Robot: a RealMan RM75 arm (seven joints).
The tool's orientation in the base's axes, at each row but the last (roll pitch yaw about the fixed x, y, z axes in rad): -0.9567 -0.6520 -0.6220; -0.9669 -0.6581 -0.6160; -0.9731 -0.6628 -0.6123; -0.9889 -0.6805 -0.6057; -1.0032 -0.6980 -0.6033; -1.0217 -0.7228 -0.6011; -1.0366 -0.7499 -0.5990; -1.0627 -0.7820 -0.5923; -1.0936 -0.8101 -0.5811; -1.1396 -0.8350 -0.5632
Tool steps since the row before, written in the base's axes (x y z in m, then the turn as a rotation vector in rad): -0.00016 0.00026 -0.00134 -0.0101 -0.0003 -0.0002; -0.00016 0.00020 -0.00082 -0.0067 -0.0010 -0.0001; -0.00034 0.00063 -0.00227 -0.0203 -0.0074 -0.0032; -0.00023 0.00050 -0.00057 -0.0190 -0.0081 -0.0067; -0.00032 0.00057 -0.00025 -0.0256 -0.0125 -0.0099; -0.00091 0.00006 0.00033 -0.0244 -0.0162 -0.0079; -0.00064 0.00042 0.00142 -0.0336 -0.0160 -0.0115; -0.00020 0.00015 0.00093 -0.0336 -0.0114 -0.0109; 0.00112 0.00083 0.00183 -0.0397 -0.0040 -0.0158; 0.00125 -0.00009 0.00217 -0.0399 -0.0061 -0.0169
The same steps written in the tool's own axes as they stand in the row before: -0.00104 0.00080 -0.00042 -0.0065 -0.0074 -0.0023; -0.00070 0.00045 -0.00022 -0.0039 -0.0051 -0.0022; -0.00190 0.00133 -0.00052 -0.0117 -0.0142 -0.0118; -0.00073 0.00028 0.00015 -0.0128 -0.0110 -0.0137; -0.00061 0.00000 0.00034 -0.0171 -0.0145 -0.0202; -0.00037 -0.00090 0.00000 -0.0134 -0.0153 -0.0225; 0.00041 -0.00135 0.00078 -0.0215 -0.0201 -0.0255; 0.00048 -0.00072 0.00042 -0.0229 -0.0202 -0.0210; 0.00166 -0.00021 0.00158 -0.0328 -0.0218 -0.0170; 0.00235 -0.00033 0.00080 -0.0330 -0.0213 -0.0193
